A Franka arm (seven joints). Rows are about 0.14 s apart.
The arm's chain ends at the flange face. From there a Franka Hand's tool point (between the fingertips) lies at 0.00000 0.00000 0.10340 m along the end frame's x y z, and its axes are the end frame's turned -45 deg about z.
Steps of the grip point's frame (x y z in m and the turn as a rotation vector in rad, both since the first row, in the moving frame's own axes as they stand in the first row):
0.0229, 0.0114, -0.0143, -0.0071, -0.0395, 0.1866
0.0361, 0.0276, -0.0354, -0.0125, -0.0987, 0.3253
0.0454, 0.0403, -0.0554, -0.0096, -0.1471, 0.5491
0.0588, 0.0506, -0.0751, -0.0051, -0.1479, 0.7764
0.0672, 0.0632, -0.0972, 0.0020, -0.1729, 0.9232
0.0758, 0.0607, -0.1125, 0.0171, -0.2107, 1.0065
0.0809, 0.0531, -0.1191, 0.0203, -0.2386, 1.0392
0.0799, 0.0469, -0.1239, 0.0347, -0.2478, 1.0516
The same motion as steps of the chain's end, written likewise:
0.0269, -0.0113, -0.0142, -0.0330, -0.0229, 0.1866
0.0525, -0.0130, -0.0349, -0.0786, -0.0610, 0.3253
0.0732, -0.0118, -0.0543, -0.1108, -0.0972, 0.5491
0.0909, -0.0120, -0.0740, -0.1082, -0.1010, 0.7764
0.1086, -0.0081, -0.0958, -0.1208, -0.1237, 0.9232
0.1169, -0.0148, -0.1104, -0.1369, -0.1611, 1.0065
0.1178, -0.0238, -0.1164, -0.1544, -0.1831, 1.0392
0.1139, -0.0262, -0.1210, -0.1507, -0.1998, 1.0516

